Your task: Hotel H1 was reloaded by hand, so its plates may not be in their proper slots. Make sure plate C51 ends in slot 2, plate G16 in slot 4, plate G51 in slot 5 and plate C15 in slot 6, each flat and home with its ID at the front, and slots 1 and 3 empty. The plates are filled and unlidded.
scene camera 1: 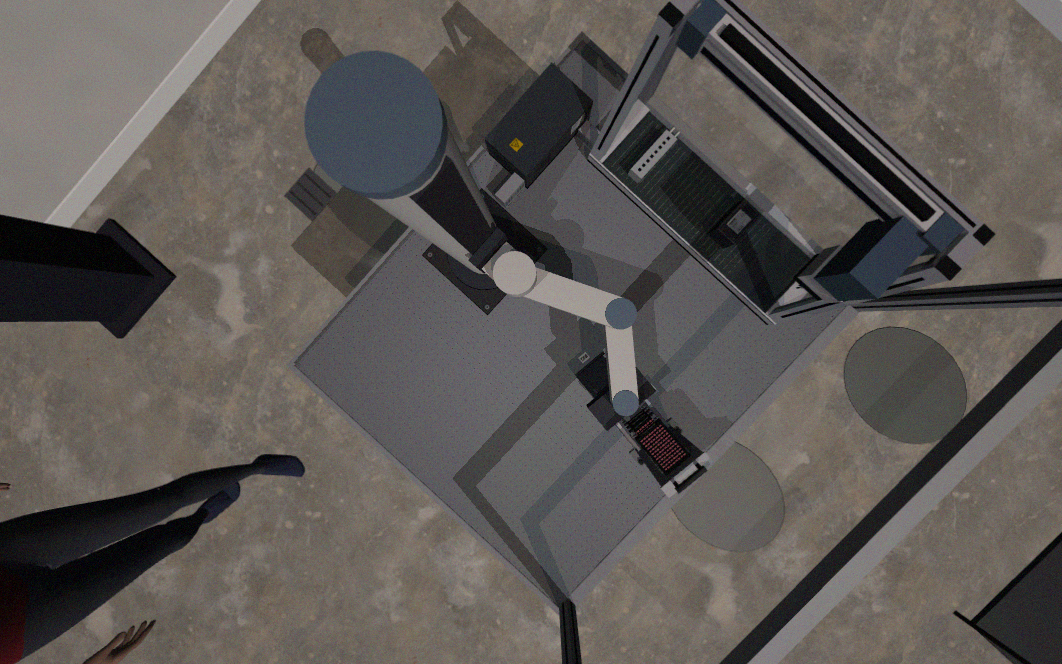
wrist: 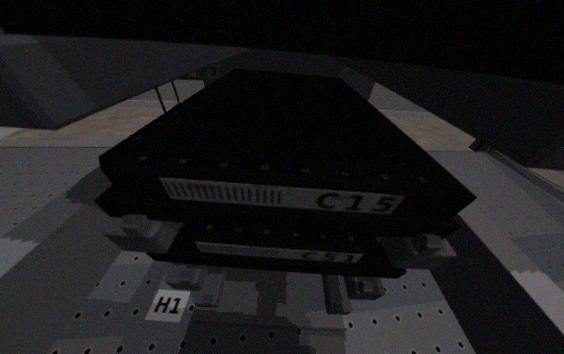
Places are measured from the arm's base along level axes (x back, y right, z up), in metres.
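Where they show: gripper, fingertip midpoint: (wrist: pixel 286 126).
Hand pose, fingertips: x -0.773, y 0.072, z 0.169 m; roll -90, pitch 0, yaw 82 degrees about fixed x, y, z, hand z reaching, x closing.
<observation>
After its pixels a point has its place.
Hotel H1 (scene camera 1: pixel 689 472) {x -0.841, y 0.070, z 0.322 m} (wrist: pixel 145 234) stands at the table's front right edge; its H1 tag (wrist: pixel 168 305) {x -0.716, y -0.035, z 0.013 m} shows low in the wrist view. Plate C15 (wrist: pixel 295 130) {x -0.723, y 0.067, z 0.190 m} lies above plate C51 (wrist: pixel 280 253) {x -0.697, y 0.062, z 0.162 m}; both IDs face the wrist camera. A plate with red-filled wells (scene camera 1: pixel 664 448) {x -0.765, y 0.069, z 0.291 m} tops the stack in the scene view, its ID unreadable. My gripper (scene camera 1: pixel 651 434) {x -0.774, y 0.072, z 0.169 m} reaches into the hotel at its front and is shut on plate C51, under C15; the fingertips are hidden in the wrist view. G16, G51 and slot numbers cannot be made out.
A dark block (scene camera 1: pixel 603 374) {x -0.558, y 0.033, z 0.073 m} lies under the forearm, near the hotel's front. A dark box with a yellow sticker (scene camera 1: pixel 540 121) {x 0.112, y -0.400, z 0.128 m} stands at the back. A framed enclosure (scene camera 1: pixel 791 313) {x -0.827, y -0.476, z 0.142 m} stands at the back right. A person's legs (scene camera 1: pixel 156 501) show at the lower left, off the table.
</observation>
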